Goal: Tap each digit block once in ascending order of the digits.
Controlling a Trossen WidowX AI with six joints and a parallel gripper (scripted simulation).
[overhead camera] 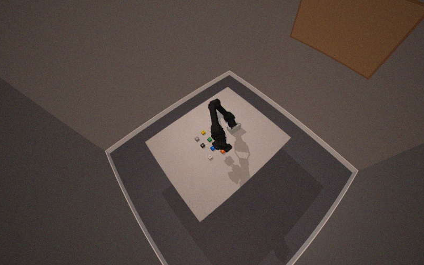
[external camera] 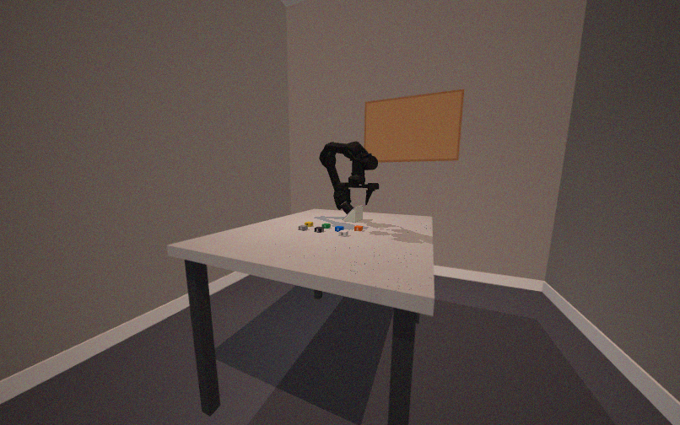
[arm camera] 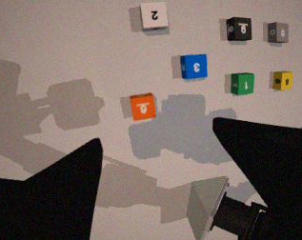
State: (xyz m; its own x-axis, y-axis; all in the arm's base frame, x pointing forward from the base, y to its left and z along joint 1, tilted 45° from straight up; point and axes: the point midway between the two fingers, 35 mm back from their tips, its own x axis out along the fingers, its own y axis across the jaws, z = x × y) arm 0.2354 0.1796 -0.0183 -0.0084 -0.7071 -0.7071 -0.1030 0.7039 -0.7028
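The grey block is 240 mm to the right of my gripper tip, 120 mm below it and 110 mm ahead of it. Round my gripper tip: blue block 120 mm below, 70 mm to the right, 40 mm ahead; white block 120 mm below, 110 mm ahead, 20 mm to the right; orange block 120 mm below, 10 mm behind.
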